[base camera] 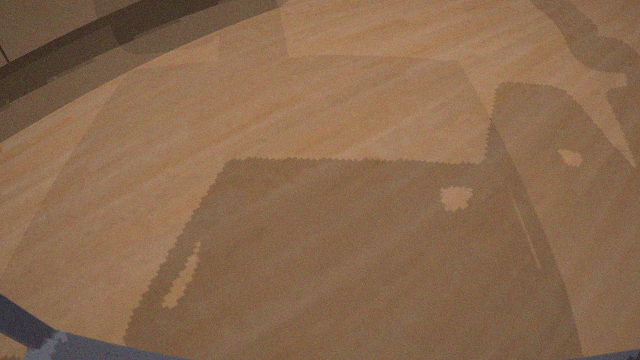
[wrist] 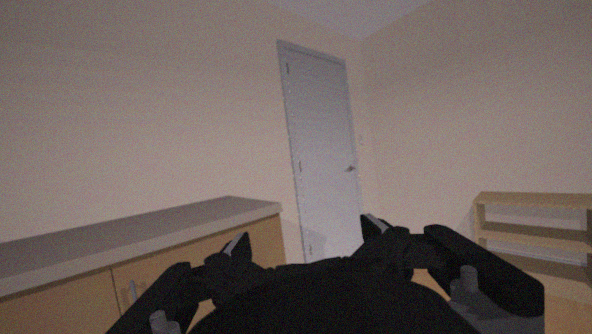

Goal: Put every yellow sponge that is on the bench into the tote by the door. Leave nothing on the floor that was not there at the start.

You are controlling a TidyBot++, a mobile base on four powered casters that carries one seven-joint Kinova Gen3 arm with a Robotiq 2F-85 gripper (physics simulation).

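Places are measured from the arm's base along level axes (x ahead, y left, z up), in millimetres.
Pixels of known places: gripper, fingertip midpoint: (wrist: 305,235).
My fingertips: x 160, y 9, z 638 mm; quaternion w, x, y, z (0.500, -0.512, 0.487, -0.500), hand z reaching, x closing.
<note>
Behind a point stands the place of what it marks.
My gripper (wrist: 305,235) {x 160, y 9, z 638 mm} is open and empty, its two black fingers spread wide at the bottom of the wrist view. It points across the room toward a light grey-blue door (wrist: 322,140) {x 2002, y -212, z 839 mm}, which is closed and stands beyond the fingers. The lower edge of the door is hidden behind the gripper. No yellow sponge and no tote show in either view. A long counter with a grey top (wrist: 165,225) {x 734, y 536, z 514 mm} runs along the left wall; I cannot tell whether it is the bench, and no object shows on the visible part of its top.
Wooden cupboard doors (wrist: 200,260) {x 693, y 400, z 387 mm} form the counter's front. A low wooden shelf unit (wrist: 535,199) {x 1366, y -1567, z 214 mm} stands at the right. In the base camera view, a cabinet front (base camera: 45,20) {x 592, y 512, z -205 mm} with a dark base strip crosses the upper left, and shadows lie on the wooden floor (base camera: 350,110) {x 546, y 7, z -396 mm}.
</note>
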